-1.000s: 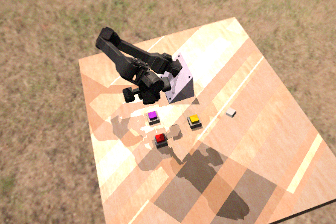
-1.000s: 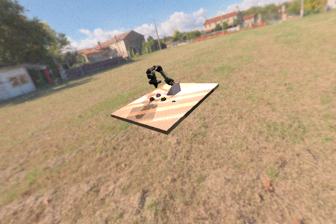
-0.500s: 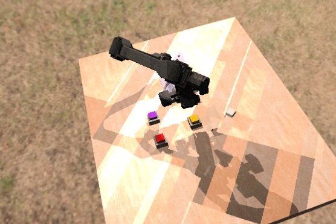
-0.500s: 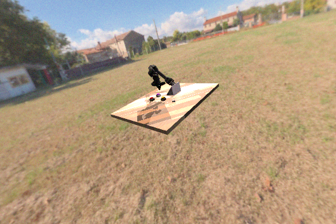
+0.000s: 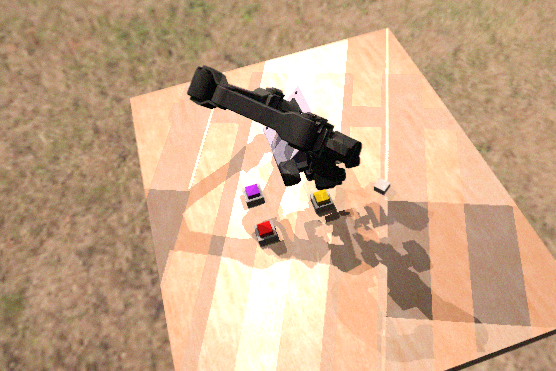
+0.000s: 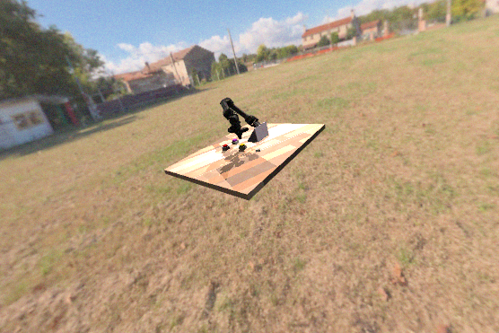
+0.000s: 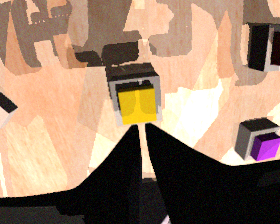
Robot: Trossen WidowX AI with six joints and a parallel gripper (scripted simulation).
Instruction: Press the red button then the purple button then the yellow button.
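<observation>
Now: the yellow button 5 cm below my gripper tip. From my gripper tip the other things lie so: small white block (1 cm ahead, 16 cm to the left, 8 cm below); then red button (3 cm ahead, 16 cm to the right, 5 cm below); then purple button (9 cm behind, 16 cm to the right, 5 cm below).
</observation>
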